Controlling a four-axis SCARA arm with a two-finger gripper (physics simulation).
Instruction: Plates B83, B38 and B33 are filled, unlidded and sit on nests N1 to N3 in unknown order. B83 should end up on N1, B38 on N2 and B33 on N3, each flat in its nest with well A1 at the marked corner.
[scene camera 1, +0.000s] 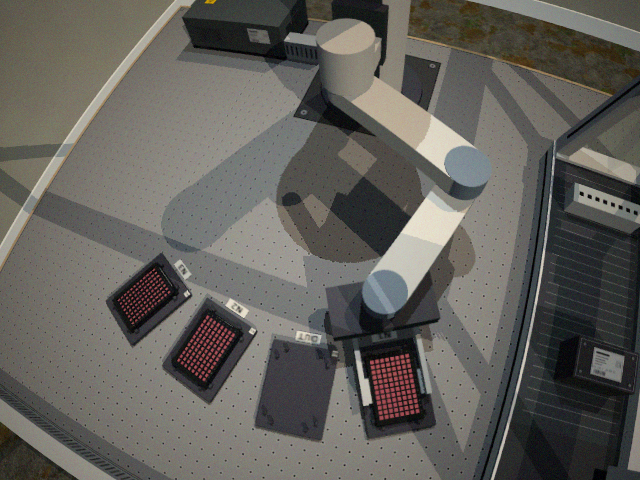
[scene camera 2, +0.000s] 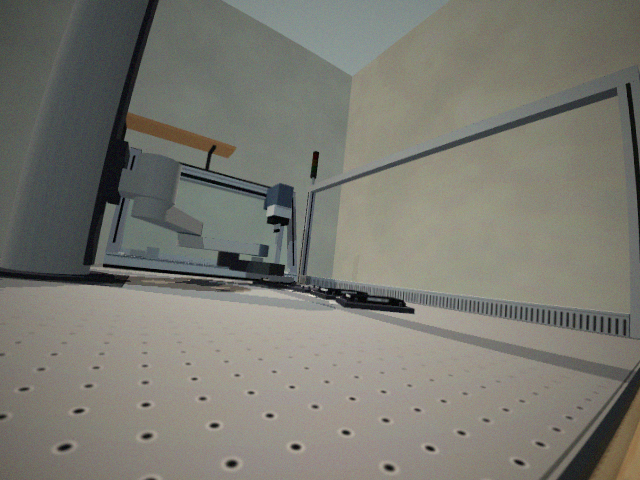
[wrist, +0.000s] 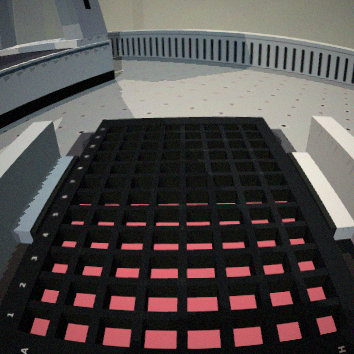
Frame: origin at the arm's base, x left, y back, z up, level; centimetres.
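Seen in the pictures: gripper, between the fingertips: (scene camera 1: 397, 399) (scene camera 2: 281, 278) (wrist: 181, 138); arm's base, origin of its link: (scene camera 2: 45, 279).
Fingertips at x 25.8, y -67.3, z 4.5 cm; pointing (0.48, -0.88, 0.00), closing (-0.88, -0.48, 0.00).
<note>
Offsets run from my fingertips to a thing's middle. "spot": to the spot under its first point.
A black plate with pink wells {dx -1.1, dy +2.1, dz -1.3 cm} (scene camera 1: 395, 395) (wrist: 165, 273) lies at nest N1 {spot: dx +3.0, dy -4.9, dz -2.0 cm} (scene camera 1: 403, 431). My gripper (scene camera 1: 394, 379) (wrist: 181, 138) is shut on this plate, its two pale fingers along the long sides. In the wrist view, A1 is at the near left and H at the near right. N1's marked corner is hidden. A second pink-filled plate {dx -35.5, dy -3.4, dz -1.3 cm} (scene camera 1: 206, 348) sits in nest N2 {spot: dx -31.8, dy -11.4, dz -2.0 cm} (scene camera 1: 208, 395), and a third {dx -52.6, dy +0.7, dz -1.3 cm} (scene camera 1: 144, 297) in nest N3 {spot: dx -51.6, dy -7.8, dz -2.0 cm} (scene camera 1: 132, 337). These nests have white corner marks. No plate's B-number is readable.
The OUT nest {dx -17.1, dy -4.0, dz -2.1 cm} (scene camera 1: 297, 390) holds no plate and stands between N2 and N1. A dark label-bearing box {spot: dx +29.8, dy +13.9, dz +8.8 cm} (scene camera 1: 597, 364) lies beyond the rail at the right. A grey controller box {spot: dx -63.3, dy +70.8, dz +6.0 cm} (scene camera 1: 237, 28) stands at the back left. A slotted low wall (wrist: 200, 47) borders the table.
</note>
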